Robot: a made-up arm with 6 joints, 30 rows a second.
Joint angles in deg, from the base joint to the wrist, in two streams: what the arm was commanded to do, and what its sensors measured. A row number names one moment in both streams.
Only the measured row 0 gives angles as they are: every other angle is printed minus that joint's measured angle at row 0.
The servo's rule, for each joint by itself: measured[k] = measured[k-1] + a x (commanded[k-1-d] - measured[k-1]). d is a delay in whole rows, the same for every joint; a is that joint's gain. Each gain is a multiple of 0.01, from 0.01 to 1. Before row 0 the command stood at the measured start. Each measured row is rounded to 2 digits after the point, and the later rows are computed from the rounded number. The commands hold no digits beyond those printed.
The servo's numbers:
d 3
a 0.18 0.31 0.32 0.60 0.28 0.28
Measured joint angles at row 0:
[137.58, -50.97, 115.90, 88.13, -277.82, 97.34]
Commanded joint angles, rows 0 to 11:
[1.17, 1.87, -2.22, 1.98, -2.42, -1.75]
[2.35, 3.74, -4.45, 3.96, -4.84, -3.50]
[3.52, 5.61, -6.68, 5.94, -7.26, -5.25]
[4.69, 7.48, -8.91, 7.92, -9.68, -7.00]
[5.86, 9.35, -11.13, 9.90, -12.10, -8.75]
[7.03, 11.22, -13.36, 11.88, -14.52, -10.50]
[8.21, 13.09, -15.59, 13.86, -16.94, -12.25]
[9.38, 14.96, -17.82, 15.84, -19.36, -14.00]
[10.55, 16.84, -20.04, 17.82, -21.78, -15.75]
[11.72, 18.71, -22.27, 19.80, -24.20, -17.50]
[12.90, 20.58, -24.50, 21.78, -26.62, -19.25]
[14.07, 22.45, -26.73, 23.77, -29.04, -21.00]
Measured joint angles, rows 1 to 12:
[0.00, 0.00, 0.00, 0.00, 0.00, 0.00]
[0.00, 0.00, 0.00, 0.00, 0.00, 0.00]
[0.00, 0.00, 0.00, 0.00, 0.00, 0.00]
[0.21, 0.58, -0.71, 1.19, -0.68, -0.49]
[0.60, 1.56, -1.91, 2.85, -1.84, -1.33]
[1.13, 2.82, -3.44, 4.70, -3.36, -2.43]
[1.77, 4.26, -5.19, 6.63, -5.13, -3.71]
[2.51, 5.84, -7.09, 8.59, -7.08, -5.12]
[3.32, 7.51, -9.10, 10.56, -9.16, -6.63]
[4.20, 9.24, -11.18, 12.54, -11.34, -8.20]
[5.13, 11.01, -13.30, 14.52, -13.59, -9.82]
[6.11, 12.82, -15.46, 16.50, -15.88, -11.48]

